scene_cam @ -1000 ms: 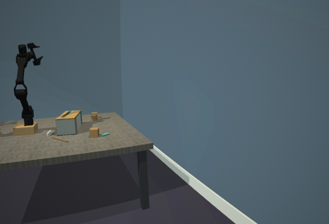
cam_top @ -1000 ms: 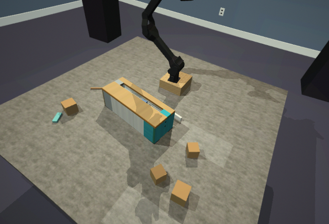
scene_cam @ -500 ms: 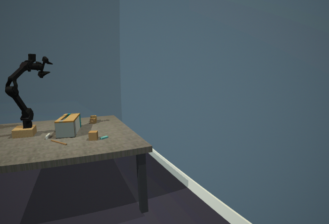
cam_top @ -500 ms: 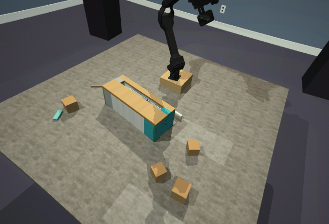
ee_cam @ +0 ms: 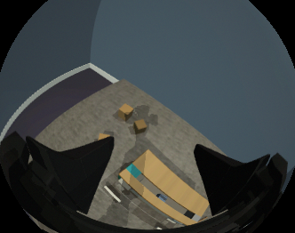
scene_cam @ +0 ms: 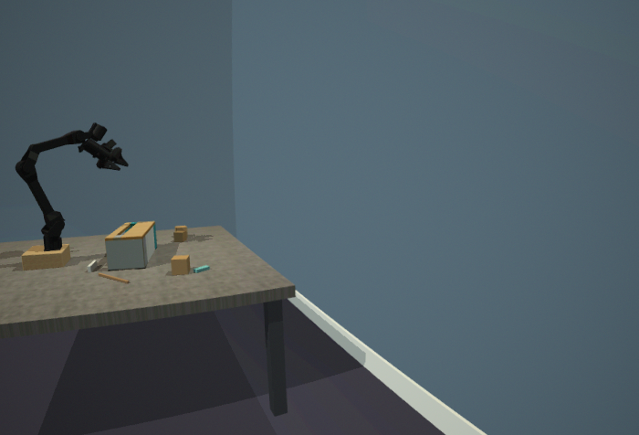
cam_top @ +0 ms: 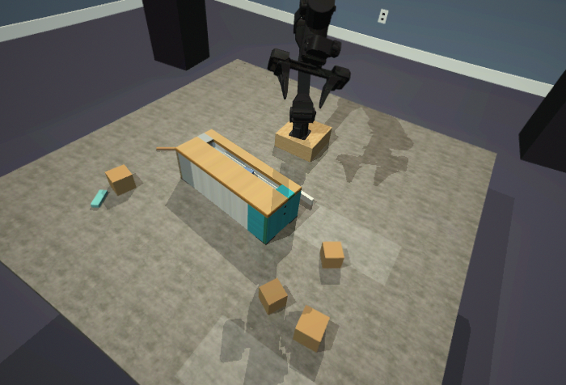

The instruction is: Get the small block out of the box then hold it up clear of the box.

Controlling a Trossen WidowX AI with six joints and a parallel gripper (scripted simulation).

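Now: gripper tip 330 mm above the long box, 160 mm to the left of it and 20 mm past it. From my gripper tip the other things lie so: light-blue block (310 mm below, 150 mm to the right, 10 mm behind); thin wooden stick (470 mm to the right, 390 mm below, 90 mm behind); teal bar (520 mm to the right, 390 mm below, 230 mm ahead).
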